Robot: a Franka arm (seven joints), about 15 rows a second.
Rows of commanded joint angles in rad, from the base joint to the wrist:
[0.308, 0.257, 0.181, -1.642, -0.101, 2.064, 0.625]
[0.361, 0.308, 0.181, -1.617, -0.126, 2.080, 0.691]
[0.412, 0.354, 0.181, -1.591, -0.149, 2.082, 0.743]
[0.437, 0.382, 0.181, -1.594, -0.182, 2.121, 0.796]
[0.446, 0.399, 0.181, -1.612, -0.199, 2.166, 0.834]
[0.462, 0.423, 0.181, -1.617, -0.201, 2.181, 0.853]
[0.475, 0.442, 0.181, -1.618, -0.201, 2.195, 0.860]
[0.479, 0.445, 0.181, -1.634, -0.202, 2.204, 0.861]
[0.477, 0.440, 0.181, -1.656, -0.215, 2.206, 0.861]
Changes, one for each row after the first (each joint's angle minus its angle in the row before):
[0.053, 0.051, 0.000, 0.025, -0.025, 0.016, 0.066]
[0.051, 0.046, 0.000, 0.026, -0.023, 0.002, 0.052]
[0.025, 0.028, 0.000, -0.003, -0.033, 0.039, 0.053]
[0.009, 0.017, 0.000, -0.018, -0.017, 0.045, 0.038]
[0.016, 0.024, 0.000, -0.005, -0.002, 0.015, 0.019]
[0.013, 0.019, 0.000, -0.001, 0.000, 0.014, 0.007]
[0.004, 0.003, 0.000, -0.016, -0.001, 0.009, 0.001]
[-0.002, -0.005, 0.000, -0.022, -0.013, 0.002, 0.000]

